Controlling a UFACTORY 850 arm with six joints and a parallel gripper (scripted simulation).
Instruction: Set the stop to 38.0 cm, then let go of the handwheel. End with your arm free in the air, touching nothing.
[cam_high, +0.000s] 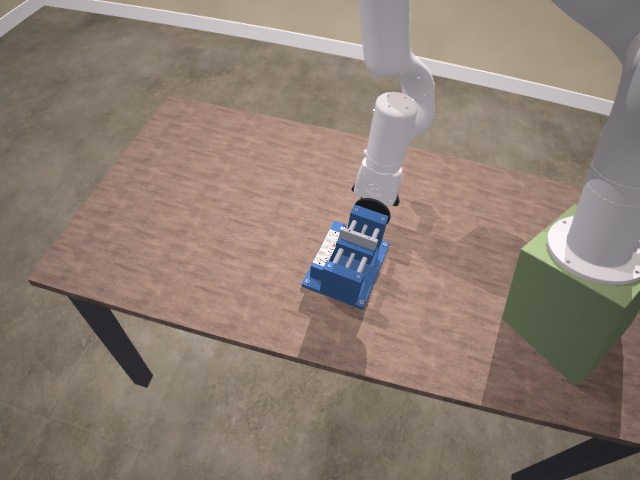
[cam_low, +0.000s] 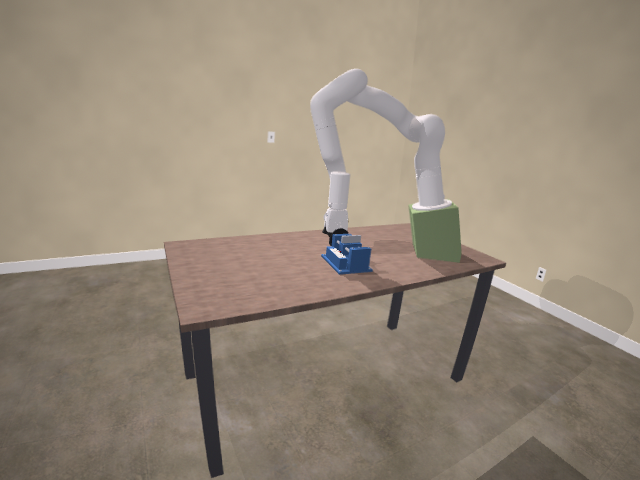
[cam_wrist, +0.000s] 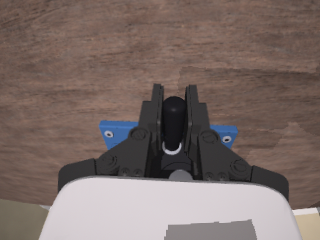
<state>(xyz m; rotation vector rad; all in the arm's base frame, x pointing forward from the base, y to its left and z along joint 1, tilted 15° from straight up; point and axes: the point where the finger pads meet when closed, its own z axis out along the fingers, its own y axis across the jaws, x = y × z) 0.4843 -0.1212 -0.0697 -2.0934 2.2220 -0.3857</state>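
My gripper is now 20 mm to the right of the black handwheel and 10 mm below it. Also, from my hand: grey stop block (150 mm to the left, 40 mm above, 20 mm ahead).
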